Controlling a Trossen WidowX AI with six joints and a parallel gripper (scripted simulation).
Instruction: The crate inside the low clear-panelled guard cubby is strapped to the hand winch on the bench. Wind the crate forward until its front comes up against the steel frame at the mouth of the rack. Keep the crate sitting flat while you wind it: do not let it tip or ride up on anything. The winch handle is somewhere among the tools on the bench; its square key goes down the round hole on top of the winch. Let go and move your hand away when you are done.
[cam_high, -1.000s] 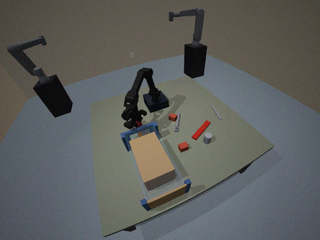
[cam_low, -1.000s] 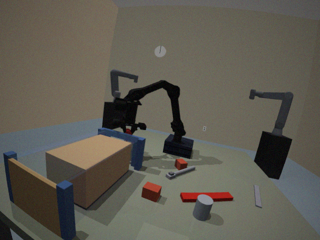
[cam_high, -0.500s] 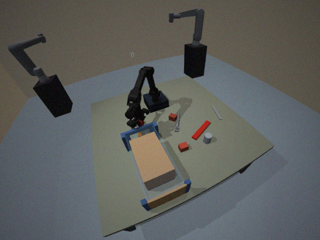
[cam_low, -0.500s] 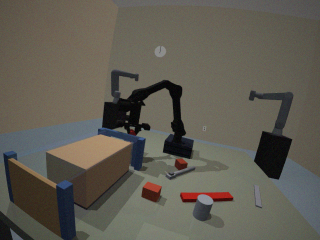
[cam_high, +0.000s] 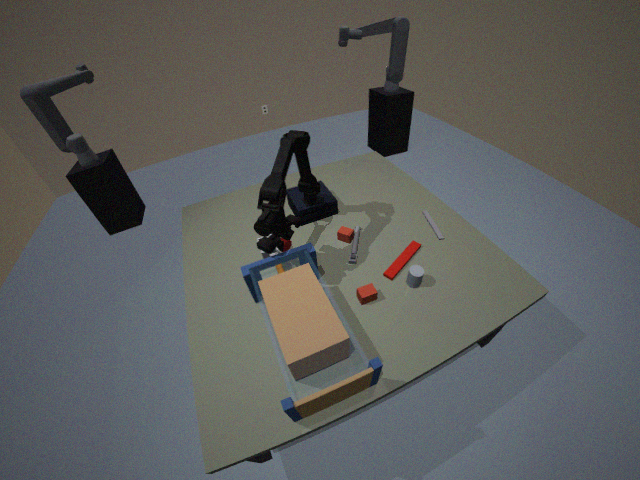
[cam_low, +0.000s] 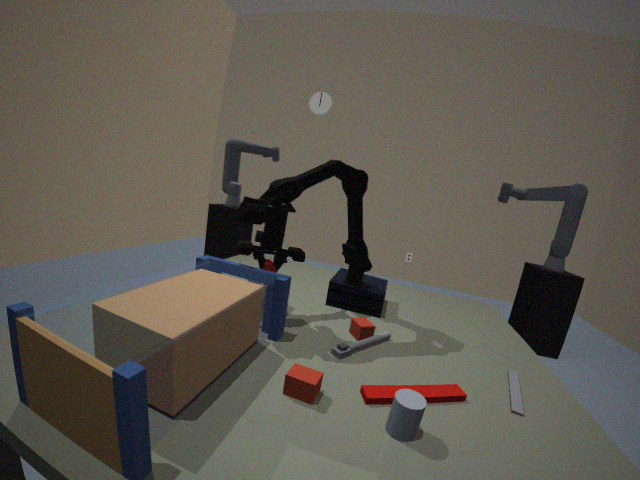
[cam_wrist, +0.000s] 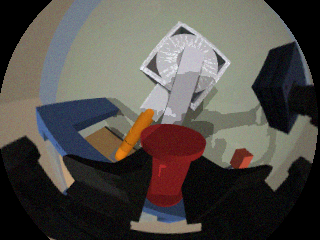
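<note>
The hand winch is 11 cm behind my gripper tip, 5 cm to the right of it and 8 cm below it. From my gripper tip the other things lie so: red knob (2 cm above); then winch handle (3 cm behind, 1 cm to the right, 1 cm below); then red bar (17 cm ahead, 44 cm to the left, 11 cm below).
</note>
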